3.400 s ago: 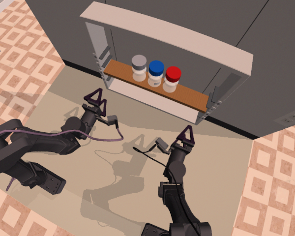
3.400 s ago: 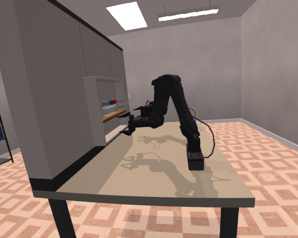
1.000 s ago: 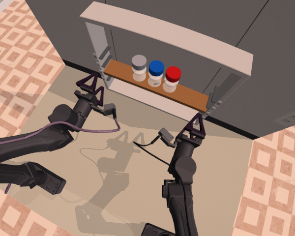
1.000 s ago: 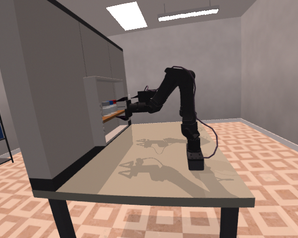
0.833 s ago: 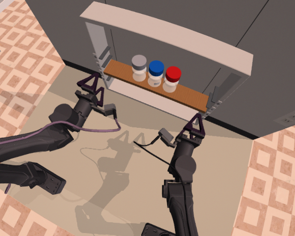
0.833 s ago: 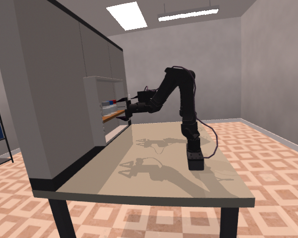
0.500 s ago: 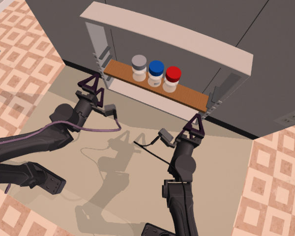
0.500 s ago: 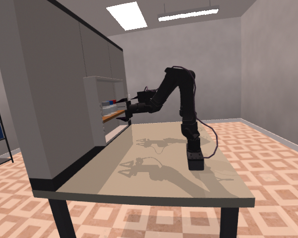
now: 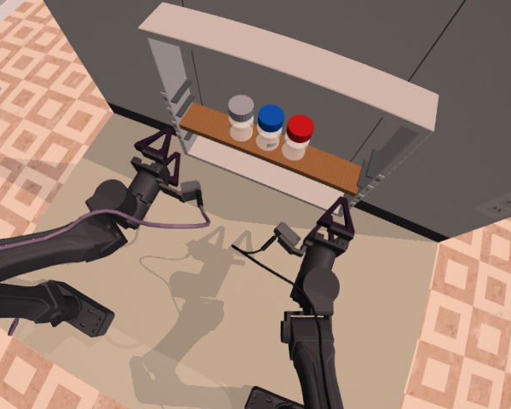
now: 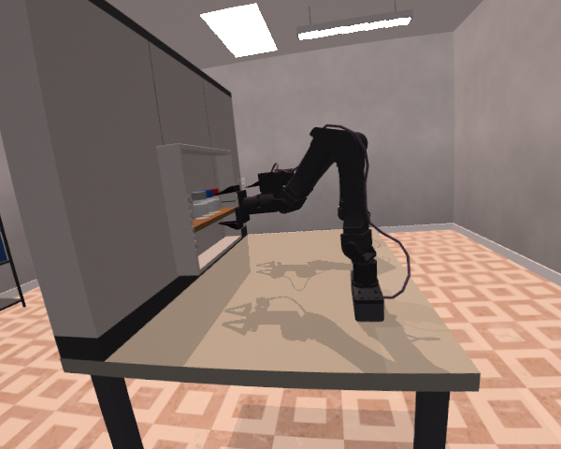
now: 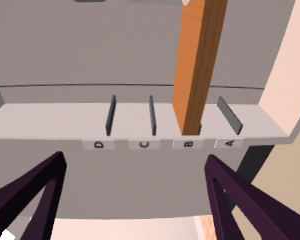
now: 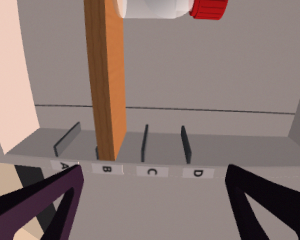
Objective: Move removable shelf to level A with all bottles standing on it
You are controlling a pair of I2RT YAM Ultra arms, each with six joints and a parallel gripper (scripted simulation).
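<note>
Right now my left hand is 120 mm short of the grey-capped bottle and 110 mm to the left of it. Also, from my left hand: blue-capped bottle 180 mm to the right, 120 mm ahead; then shelf 190 mm to the right, 120 mm ahead, 60 mm below; then white wall rack 190 mm to the right, 120 mm ahead.
Now: the red-capped bottle 130 mm to the left of my right hand and 120 mm ahead of it. The rest, counted from my right hand: blue-capped bottle: 200 mm to the left, 120 mm ahead; then shelf: 190 mm to the left, 110 mm ahead, 50 mm below; then white wall rack: 190 mm to the left, 110 mm ahead, 10 mm above.
</note>
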